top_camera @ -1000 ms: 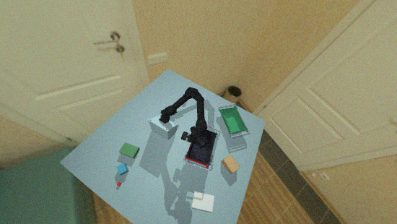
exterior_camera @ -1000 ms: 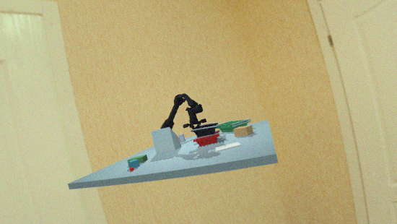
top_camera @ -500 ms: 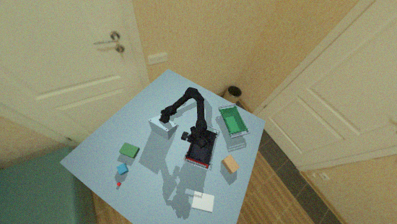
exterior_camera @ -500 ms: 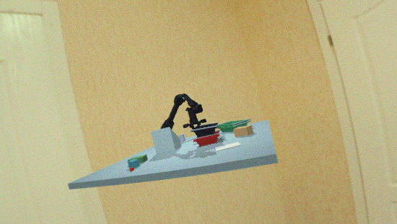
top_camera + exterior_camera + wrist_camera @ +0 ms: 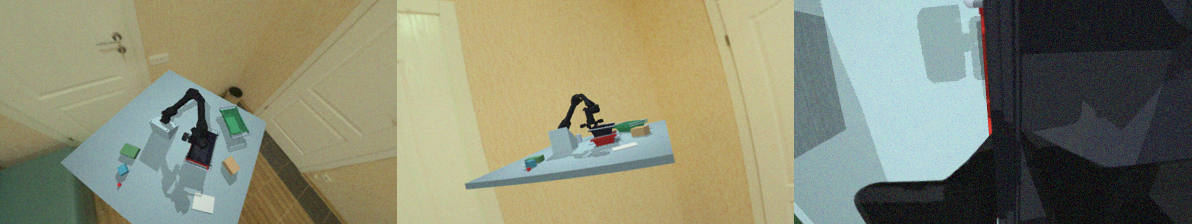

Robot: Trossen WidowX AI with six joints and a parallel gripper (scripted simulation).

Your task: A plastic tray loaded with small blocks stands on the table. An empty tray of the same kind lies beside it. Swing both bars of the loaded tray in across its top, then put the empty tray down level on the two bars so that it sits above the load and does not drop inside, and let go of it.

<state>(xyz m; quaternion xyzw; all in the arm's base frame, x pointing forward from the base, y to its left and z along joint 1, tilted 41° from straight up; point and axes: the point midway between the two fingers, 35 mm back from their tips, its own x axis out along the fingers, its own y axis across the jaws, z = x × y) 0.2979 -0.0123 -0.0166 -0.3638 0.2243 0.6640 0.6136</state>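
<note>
My gripper tip is 7 cm short of the black tray, 2 cm to the right of it and 3 cm below it. From my gripper tip the other things lie so: green block (39 cm behind, 30 cm to the right, 6 cm below); white plate (28 cm ahead, 31 cm to the right, 8 cm below); tan block (35 cm ahead, 3 cm to the left, 6 cm below).
</note>
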